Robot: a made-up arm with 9 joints.
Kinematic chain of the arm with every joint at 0, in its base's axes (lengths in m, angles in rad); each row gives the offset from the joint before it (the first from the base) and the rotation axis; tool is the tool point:
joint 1: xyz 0 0 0.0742 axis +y
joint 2: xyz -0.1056 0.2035 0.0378 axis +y
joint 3: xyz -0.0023 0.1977 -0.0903 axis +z
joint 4: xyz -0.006 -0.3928 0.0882 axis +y
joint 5: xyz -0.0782 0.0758 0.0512 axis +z
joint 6: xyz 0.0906 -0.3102 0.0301 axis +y
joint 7: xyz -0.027 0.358 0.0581 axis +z
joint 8: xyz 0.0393 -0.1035 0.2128 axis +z
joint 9: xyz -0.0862 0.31 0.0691 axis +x
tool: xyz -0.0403 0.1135 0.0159
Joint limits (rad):
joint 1: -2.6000..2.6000
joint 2: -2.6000..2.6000
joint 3: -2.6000..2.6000
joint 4: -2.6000..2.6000
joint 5: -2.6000..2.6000
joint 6: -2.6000..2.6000
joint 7: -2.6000..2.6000
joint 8: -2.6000..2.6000
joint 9: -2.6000..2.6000
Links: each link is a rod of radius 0.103 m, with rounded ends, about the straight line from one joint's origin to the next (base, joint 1, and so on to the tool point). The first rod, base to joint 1, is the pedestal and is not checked.
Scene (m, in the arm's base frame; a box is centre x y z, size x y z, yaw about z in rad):
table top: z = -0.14
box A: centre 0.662 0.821 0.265 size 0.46 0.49 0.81 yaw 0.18
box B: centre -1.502 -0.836 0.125 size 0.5 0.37 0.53 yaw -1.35
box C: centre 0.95 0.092 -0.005 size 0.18 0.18 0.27 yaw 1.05
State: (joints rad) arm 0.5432 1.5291 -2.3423 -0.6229 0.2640 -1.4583 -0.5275 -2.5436 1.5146
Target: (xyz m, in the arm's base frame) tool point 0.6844 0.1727 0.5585
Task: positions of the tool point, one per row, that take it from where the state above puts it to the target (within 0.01 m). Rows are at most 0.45 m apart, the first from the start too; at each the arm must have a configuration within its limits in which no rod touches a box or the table.
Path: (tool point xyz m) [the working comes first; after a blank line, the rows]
Joints at the target: 0.8492 1.7916 -1.2569 -0.5920 0.8612 -1.6609 -0.7472 -2.6000 1.3429
Straight joint move there: touches box A.

1: 0.1663 1.0616 0.6493
2: 0.1856 0.8052 0.8606
3: 0.1027 0.5012 0.9632
4: 0.4500 0.3286 0.8367
5: 0.6844 0.1727 0.5584

